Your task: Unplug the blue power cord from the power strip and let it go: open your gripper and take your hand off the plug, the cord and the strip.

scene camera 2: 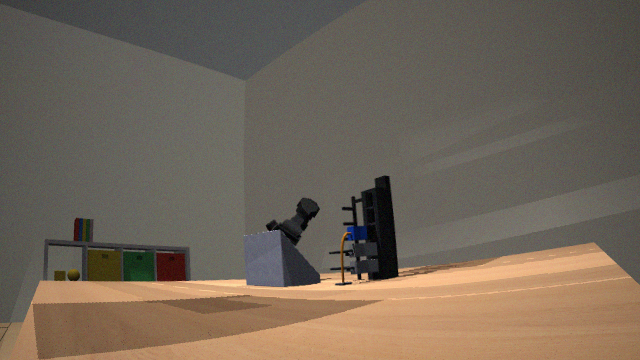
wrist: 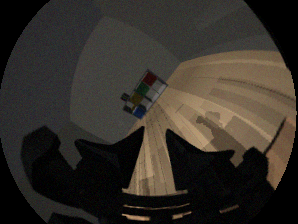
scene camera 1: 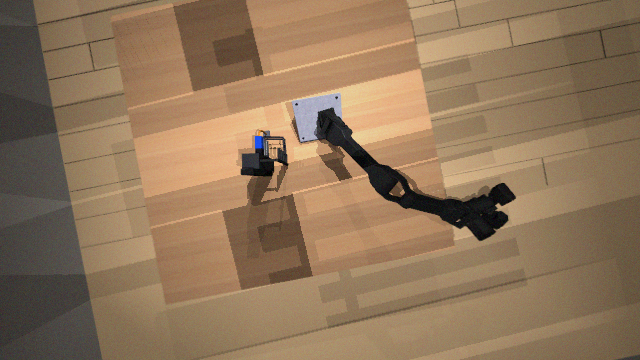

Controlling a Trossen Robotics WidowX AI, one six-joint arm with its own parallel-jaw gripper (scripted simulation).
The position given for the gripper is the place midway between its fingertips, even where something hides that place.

Observation:
In view: the gripper [scene camera 1: 506, 196].
The gripper also shows in the wrist view [wrist: 155, 130].

